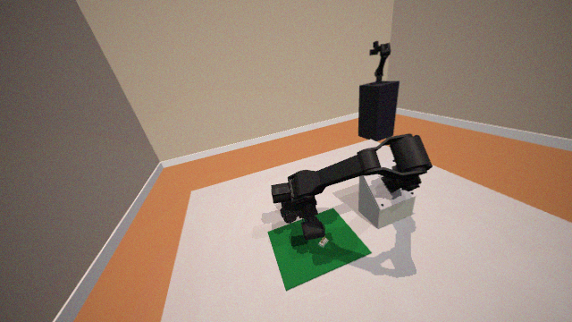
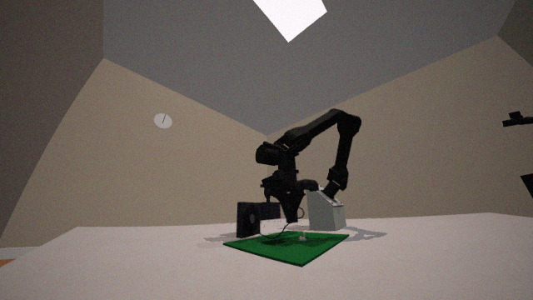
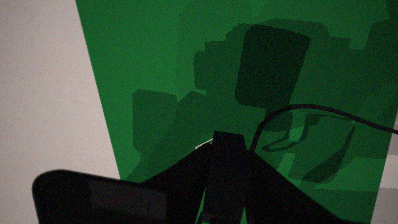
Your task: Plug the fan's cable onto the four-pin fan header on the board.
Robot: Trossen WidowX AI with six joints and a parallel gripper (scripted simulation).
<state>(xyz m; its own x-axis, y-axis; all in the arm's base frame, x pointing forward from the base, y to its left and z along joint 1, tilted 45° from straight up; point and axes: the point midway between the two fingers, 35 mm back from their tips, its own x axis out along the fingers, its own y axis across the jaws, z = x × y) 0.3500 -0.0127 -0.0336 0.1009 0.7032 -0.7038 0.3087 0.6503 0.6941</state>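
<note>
Now: the board 1 cm behind my gripper tip, 1 cm to the right of it and 8 cm below it. From my gripper tip the other things lie so: black fan 3 cm behind, 18 cm to the right, 1 cm below; then black plug 1 cm behind, 1 cm above.
</note>
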